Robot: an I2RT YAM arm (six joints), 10 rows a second.
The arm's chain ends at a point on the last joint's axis. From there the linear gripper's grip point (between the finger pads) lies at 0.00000 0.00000 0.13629 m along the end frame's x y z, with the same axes.
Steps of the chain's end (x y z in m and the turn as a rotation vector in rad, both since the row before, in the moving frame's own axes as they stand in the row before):
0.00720, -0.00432, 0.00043, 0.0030, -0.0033, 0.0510
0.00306, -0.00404, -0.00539, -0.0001, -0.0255, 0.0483
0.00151, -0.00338, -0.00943, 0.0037, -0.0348, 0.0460
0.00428, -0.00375, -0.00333, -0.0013, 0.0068, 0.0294
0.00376, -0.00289, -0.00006, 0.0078, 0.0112, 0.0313
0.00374, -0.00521, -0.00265, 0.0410, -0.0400, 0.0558
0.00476, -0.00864, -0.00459, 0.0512, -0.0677, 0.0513
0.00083, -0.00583, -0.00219, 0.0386, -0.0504, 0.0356
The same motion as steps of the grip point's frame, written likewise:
0.00676, -0.00474, 0.00043, 0.0030, -0.0033, 0.0510
-0.00041, -0.00411, -0.00543, -0.0001, -0.0255, 0.0483
-0.00322, -0.00399, -0.00951, 0.0037, -0.0348, 0.0460
0.00520, -0.00356, -0.00333, -0.0013, 0.0068, 0.0294
0.00530, -0.00393, -0.00007, 0.0078, 0.0112, 0.0313
-0.00155, -0.01094, -0.00287, 0.0410, -0.0400, 0.0558
-0.00427, -0.01584, -0.00508, 0.0512, -0.0677, 0.0513
-0.00594, -0.01121, -0.00246, 0.0386, -0.0504, 0.0356

